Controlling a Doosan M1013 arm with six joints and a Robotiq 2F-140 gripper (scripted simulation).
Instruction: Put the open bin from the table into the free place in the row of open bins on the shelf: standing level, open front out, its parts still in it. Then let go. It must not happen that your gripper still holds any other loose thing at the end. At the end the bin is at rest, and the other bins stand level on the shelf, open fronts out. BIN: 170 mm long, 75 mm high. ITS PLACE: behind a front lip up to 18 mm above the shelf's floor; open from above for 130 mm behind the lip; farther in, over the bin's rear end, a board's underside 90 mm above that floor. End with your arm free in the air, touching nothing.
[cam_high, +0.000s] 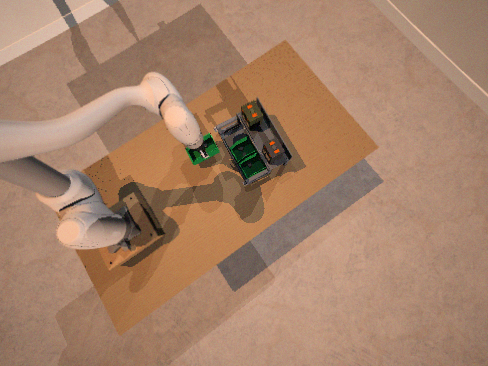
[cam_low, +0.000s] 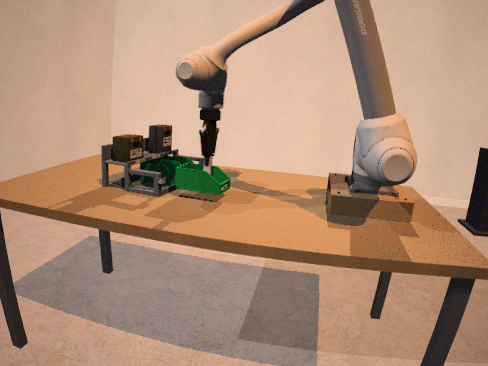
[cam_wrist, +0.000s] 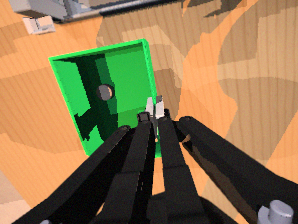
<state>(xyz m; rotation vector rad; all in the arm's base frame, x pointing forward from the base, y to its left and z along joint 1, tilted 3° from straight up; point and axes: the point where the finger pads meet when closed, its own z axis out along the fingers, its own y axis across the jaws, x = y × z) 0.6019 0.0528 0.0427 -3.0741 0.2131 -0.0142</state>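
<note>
Right now my hand is 12 cm short of the shelf lip, 10 cm above it and 8 cm to the left of it.
</note>
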